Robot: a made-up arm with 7 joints. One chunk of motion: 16 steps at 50 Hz.
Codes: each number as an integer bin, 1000 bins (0 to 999) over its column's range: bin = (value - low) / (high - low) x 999, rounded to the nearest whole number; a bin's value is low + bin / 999 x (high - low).
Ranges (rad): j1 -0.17..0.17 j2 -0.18..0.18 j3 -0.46..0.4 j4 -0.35..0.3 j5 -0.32..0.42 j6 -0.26..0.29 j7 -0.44..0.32
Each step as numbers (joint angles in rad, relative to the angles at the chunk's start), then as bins.
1 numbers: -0.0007 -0.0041 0.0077 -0.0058 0.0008 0.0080 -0.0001
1 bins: 497 488 543 529 433 487 578
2 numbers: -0.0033 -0.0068 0.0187 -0.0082 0.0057 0.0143 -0.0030
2 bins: 490 481 556 525 440 498 574
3 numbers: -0.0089 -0.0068 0.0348 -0.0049 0.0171 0.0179 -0.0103
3 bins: 473 481 575 530 455 505 565
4 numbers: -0.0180 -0.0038 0.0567 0.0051 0.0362 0.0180 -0.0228
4 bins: 447 489 600 546 481 505 548
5 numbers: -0.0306 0.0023 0.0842 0.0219 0.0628 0.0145 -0.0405
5 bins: 410 506 632 572 517 499 525
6 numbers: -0.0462 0.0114 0.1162 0.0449 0.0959 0.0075 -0.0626
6 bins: 364 531 669 607 561 486 496
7 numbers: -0.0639 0.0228 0.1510 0.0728 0.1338 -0.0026 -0.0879
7 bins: 312 563 710 650 613 468 463
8 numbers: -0.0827 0.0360 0.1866 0.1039 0.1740 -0.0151 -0.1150
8 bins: 257 599 751 698 667 445 427
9 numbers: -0.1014 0.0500 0.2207 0.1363 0.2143 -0.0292 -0.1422
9 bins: 202 638 791 747 721 419 391
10 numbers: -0.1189 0.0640 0.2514 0.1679 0.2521 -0.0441 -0.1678
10 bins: 150 677 826 796 772 392 358
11 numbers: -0.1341 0.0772 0.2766 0.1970 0.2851 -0.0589 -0.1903
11 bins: 105 714 856 841 817 365 328
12 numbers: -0.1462 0.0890 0.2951 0.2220 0.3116 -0.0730 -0.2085
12 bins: 70 746 877 879 853 340 304
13 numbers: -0.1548 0.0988 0.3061 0.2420 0.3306 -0.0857 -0.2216
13 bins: 45 774 890 910 878 317 287
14 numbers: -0.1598 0.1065 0.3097 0.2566 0.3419 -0.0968 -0.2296
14 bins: 30 795 894 932 894 296 277
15 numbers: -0.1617 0.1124 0.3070 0.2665 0.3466 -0.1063 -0.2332
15 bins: 24 811 891 948 900 279 272
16 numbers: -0.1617 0.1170 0.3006 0.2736 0.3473 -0.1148 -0.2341
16 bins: 24 824 884 958 901 264 271
